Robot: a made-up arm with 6 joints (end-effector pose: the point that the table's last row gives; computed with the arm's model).
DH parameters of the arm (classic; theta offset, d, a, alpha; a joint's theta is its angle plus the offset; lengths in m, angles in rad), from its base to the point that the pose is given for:
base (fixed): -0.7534 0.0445 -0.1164 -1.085
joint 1: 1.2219 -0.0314 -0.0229 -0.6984
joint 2: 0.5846 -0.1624 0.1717 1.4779
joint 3: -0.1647 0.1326 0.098 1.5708
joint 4: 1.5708 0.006 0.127 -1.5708
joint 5: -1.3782 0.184 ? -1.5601
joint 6: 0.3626 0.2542 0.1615 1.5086
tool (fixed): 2.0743 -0.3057 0 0
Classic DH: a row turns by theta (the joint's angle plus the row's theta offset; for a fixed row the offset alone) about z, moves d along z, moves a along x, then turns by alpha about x.
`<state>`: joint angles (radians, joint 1 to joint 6).
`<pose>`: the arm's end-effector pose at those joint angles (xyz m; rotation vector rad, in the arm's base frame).
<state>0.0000 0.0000 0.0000 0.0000 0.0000 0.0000</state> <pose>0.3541 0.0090 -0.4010 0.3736 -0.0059 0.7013</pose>
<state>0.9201 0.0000 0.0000 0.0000 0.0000 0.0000</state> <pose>-0.0185 0.4174 -0.4824 1.1307 0.4608 0.9869</pose>
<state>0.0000 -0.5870 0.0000 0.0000 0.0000 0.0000</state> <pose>0.5145 -0.0612 -0.0694 0.1079 -0.5462 0.6929</pose>
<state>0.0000 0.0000 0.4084 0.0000 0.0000 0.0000</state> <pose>0.3541 0.1031 -0.3472 0.7647 -0.1510 0.6992</pose>
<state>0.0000 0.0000 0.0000 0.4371 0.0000 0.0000</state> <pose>0.3869 0.0090 -0.2369 0.2143 -0.4196 0.7717</pose>
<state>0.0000 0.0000 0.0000 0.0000 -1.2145 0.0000</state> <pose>0.2903 -0.2607 -0.4010 0.3003 -0.2159 -0.4994</pose>
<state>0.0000 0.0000 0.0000 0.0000 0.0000 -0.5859</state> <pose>0.3881 -0.1701 -0.3202 -0.2168 0.0869 0.6848</pose>
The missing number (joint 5, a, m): -0.0869
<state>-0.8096 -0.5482 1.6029 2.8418 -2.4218 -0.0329</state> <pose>0.1431 -0.3200 0.0900 -1.6972 0.6441 -0.0905</pose>
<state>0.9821 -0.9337 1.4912 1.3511 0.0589 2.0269</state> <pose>-0.2390 -0.3592 0.0704 -1.0783 1.7118 -0.3873</pose>
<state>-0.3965 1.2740 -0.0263 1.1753 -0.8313 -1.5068</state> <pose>-0.2078 -0.4118 0.0433 -0.9536 0.5112 -0.3031</pose>
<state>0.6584 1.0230 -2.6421 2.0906 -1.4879 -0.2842</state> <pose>-0.2801 0.2238 -0.0252 1.0075 -0.4558 2.0940</pose>
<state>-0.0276 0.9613 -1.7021 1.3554 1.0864 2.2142</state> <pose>-0.6433 -0.3412 -0.0814 0.5937 2.4404 0.9069</pose>
